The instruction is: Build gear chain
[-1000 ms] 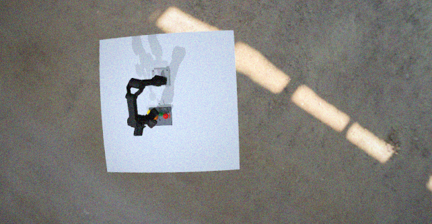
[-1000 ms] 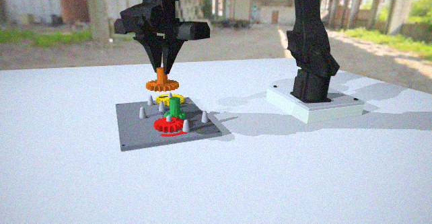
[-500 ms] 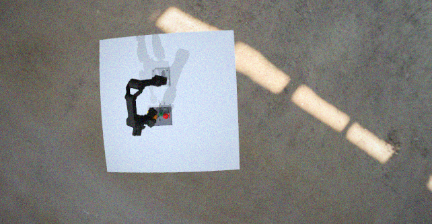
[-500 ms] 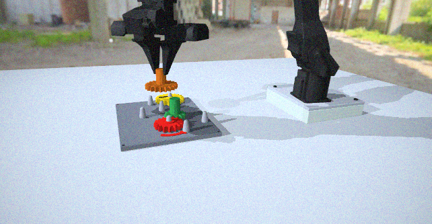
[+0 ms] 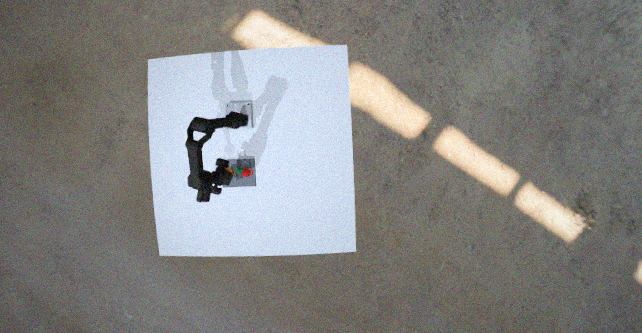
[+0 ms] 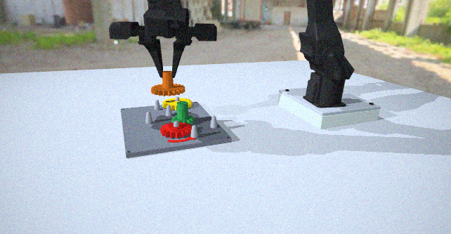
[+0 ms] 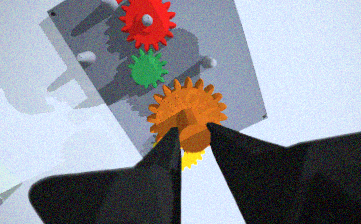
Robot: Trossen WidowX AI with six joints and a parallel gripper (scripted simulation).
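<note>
My gripper tip is 2 cm past the small green gear, 4 cm to the right of it and 6 cm above it. From my gripper tip the other things lie so: large orange gear 1 cm below; then yellow gear 2 cm behind, 6 cm to the right, 7 cm below; then red gear 1 cm behind, 9 cm to the left, 7 cm below.
</note>
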